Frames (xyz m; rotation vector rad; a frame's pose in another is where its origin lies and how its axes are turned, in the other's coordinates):
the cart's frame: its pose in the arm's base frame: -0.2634 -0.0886 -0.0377 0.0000 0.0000 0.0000
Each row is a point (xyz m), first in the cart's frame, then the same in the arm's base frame.
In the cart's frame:
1: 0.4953 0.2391 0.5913
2: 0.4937 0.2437 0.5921
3: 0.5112 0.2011 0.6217
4: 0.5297 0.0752 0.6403
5: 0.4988 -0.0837 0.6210
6: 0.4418 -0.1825 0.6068
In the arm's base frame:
1: 0.2319 0.1505 0.5536
2: 0.2303 0.1551 0.5544
3: 0.2478 0.1125 0.5840
4: 0.2663 -0.0134 0.6026
5: 0.2354 -0.1723 0.5833
6: 0.1784 -0.2711 0.5691

